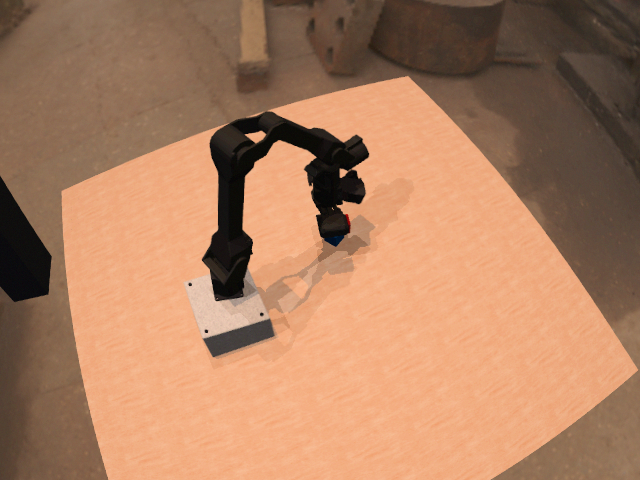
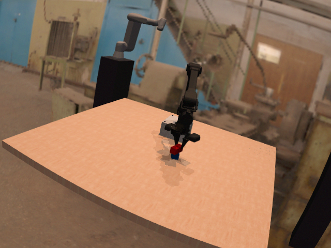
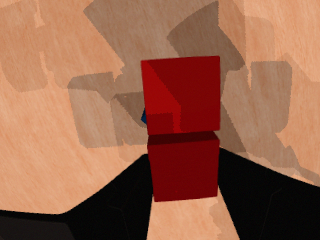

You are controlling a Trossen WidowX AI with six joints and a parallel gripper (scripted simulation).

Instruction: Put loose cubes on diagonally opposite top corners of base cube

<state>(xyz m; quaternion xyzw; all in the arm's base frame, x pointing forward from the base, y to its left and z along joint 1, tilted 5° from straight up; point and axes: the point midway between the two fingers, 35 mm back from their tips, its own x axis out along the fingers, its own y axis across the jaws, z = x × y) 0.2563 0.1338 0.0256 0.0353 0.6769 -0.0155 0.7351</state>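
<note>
The blue base cube is 4 cm below my gripper tip and 1 cm ahead of it.
</note>
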